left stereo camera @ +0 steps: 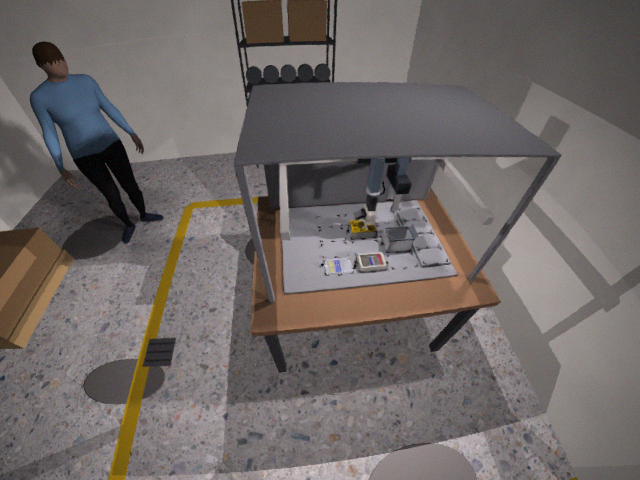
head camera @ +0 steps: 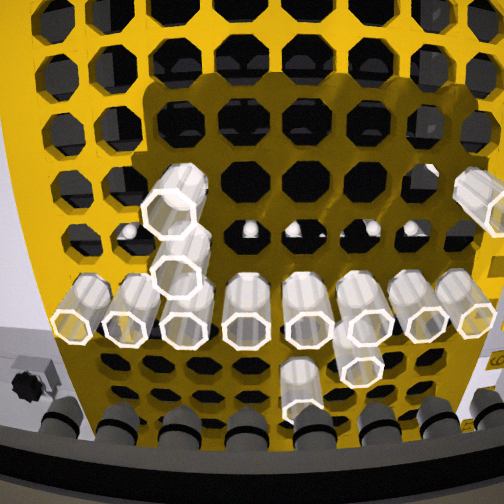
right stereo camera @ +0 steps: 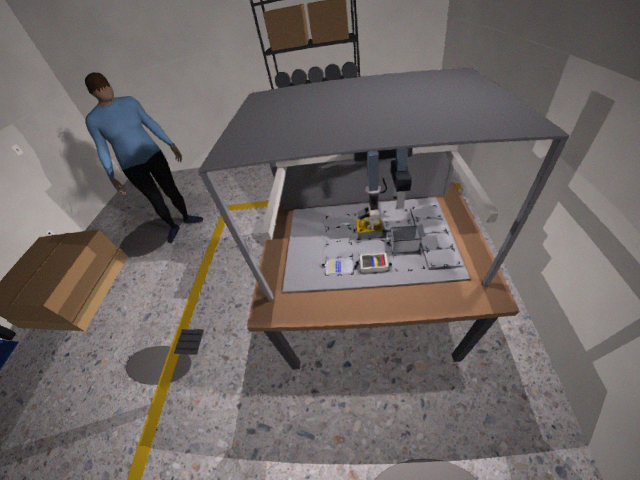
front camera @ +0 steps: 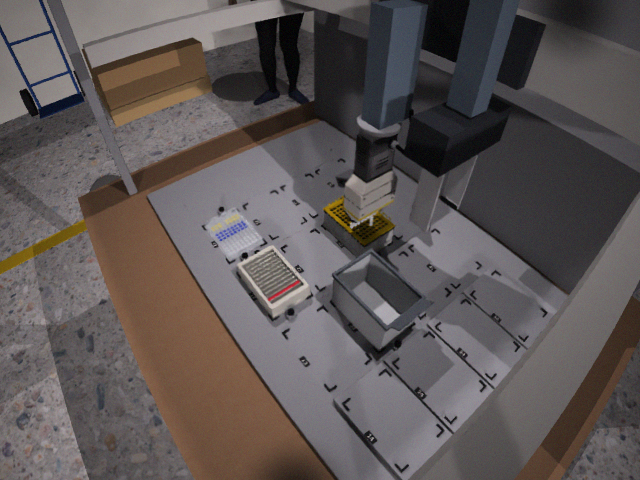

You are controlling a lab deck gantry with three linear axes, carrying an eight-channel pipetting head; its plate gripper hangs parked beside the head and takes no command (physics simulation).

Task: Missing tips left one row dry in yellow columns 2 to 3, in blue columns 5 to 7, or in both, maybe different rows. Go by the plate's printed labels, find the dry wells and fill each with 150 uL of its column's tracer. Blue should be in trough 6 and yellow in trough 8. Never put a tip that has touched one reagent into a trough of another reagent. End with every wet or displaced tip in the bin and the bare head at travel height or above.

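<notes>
The pipetting head (front camera: 369, 193) (left stereo camera: 371, 211) (right stereo camera: 373, 214) is over the yellow tip rack (front camera: 334, 212) (head camera: 17, 150) (left stereo camera: 355, 227) (right stereo camera: 360, 227). Its nozzles (head camera: 247, 431) show bare in the head view. The rack holds a full line of eight clear tips (head camera: 246, 305) and several single tips (head camera: 175, 200) on both sides of it. The plate (front camera: 250, 242) (left stereo camera: 347, 267) (right stereo camera: 348, 267) has yellow and blue wells; single dry wells are too small to tell. The trough block (front camera: 289, 303) (left stereo camera: 371, 269) (right stereo camera: 373, 270) shows coloured strips. My parked gripper (front camera: 438, 215) is open, its paddles apart with nothing between.
The grey bin (front camera: 355, 312) (left stereo camera: 399, 246) (right stereo camera: 405, 247) stands beside the trough block and tip rack. A dark clamp knob (head camera: 26, 386) sits at the left of the head view. The rear panel (front camera: 542, 206) rises behind the gripper. A person (left stereo camera: 87, 118) (right stereo camera: 126, 129) stands beyond the table.
</notes>
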